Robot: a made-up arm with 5 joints.
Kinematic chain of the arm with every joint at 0, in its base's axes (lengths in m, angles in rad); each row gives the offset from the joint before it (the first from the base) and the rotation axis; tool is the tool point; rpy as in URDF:
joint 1: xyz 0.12 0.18 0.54 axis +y
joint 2: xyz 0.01 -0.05 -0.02 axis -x
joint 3: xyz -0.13 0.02 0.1 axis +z
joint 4: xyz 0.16 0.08 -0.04 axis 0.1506 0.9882 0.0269
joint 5: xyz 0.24 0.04 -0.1 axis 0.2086 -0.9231 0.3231
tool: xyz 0.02 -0.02 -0.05 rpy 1.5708 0 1.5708
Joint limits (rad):
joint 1: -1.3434..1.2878
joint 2: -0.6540..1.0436
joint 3: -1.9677..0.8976
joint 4: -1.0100..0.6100
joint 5: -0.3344..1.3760
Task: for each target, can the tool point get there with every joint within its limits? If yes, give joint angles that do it. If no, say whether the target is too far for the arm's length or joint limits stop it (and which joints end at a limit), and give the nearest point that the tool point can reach.
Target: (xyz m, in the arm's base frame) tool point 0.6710 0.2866 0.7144
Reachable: no: joint limits stop it (at a limit: joint 2, joint 3, joint 4, joint 5) | nearest point 0.5347 0.3057 0.6713 | short by 0.144 m
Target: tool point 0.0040 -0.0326 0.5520
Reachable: no: joint limits stop it (at a limit: joint 1, joint 2, joint 5) | nearest point 0.0185 -0.1674 0.5787 | short by 0.138 m
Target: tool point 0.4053 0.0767 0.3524
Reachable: yes | joints 0.1918 0.2618 -0.3827 0.2092 0.8034
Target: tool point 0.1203 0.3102 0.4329
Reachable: no: joint limits stop it (at a limit: joint 2, joint 4, joint 5) | nearest point 0.1205 0.3696 0.3677 | short by 0.088 m
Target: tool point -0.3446 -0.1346 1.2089
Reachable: no: too far | nearest point -0.1498 -0.0266 0.9284 | short by 0.358 m
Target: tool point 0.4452 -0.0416 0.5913
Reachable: yes | joints 0.0401 0.2759 -0.6863 -0.2637 1.1878
